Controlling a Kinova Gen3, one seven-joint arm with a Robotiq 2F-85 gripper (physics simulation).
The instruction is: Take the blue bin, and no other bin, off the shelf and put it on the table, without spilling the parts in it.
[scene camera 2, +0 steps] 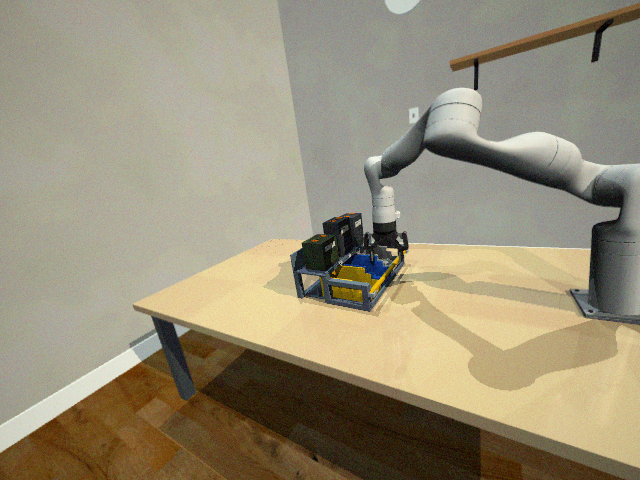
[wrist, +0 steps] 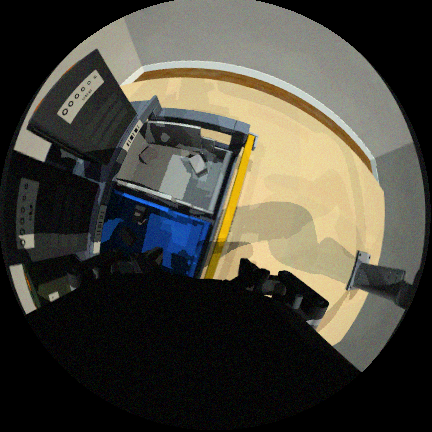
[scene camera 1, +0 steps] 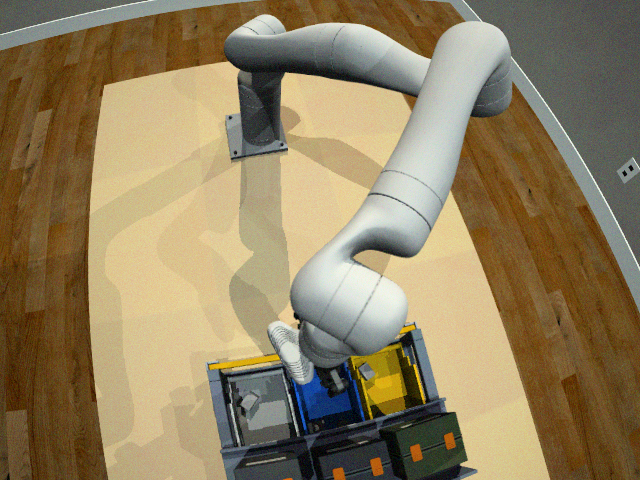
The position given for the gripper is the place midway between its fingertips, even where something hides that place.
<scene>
The gripper (scene camera 2: 386, 261) is open, holding nothing. Also in view: a yellow bar (wrist: 230, 207). Further things: a blue bin (scene camera 1: 313, 403), a yellow bin (scene camera 1: 396, 386) and a grey bin (scene camera 1: 272, 417).
The blue bin also shows in the wrist view (wrist: 181, 236). The yellow bin shows as well in scene camera 2 (scene camera 2: 358, 274). The grey bin shows as well in the wrist view (wrist: 169, 176). The wrist view does not show the yellow bin, which is hidden by the gripper.
</scene>
